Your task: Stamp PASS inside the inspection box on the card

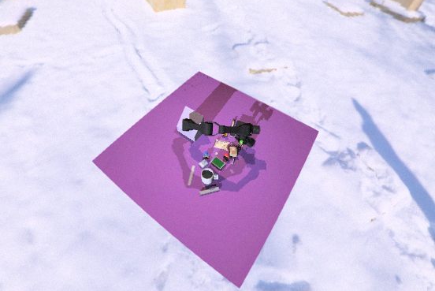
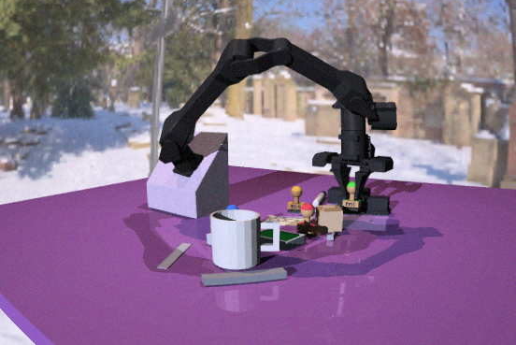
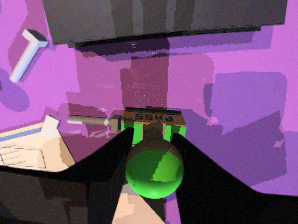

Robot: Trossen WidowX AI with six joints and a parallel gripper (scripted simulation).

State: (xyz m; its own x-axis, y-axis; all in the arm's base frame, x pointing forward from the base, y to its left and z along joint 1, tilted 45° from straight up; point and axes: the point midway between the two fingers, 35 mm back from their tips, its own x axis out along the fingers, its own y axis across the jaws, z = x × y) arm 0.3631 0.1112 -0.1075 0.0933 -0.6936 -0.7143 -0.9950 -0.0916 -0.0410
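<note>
Right now the tan block is 8 cm to the right of my gripper tip, 2 cm below it and 1 cm behind it. Also, from my gripper tip: red-knobbed stamp 15 cm to the right, 3 cm below, 2 cm behind; then tan card 12 cm behind, 8 cm to the right, 5 cm below; then green-knob stamp right at my gripper tip.
</note>
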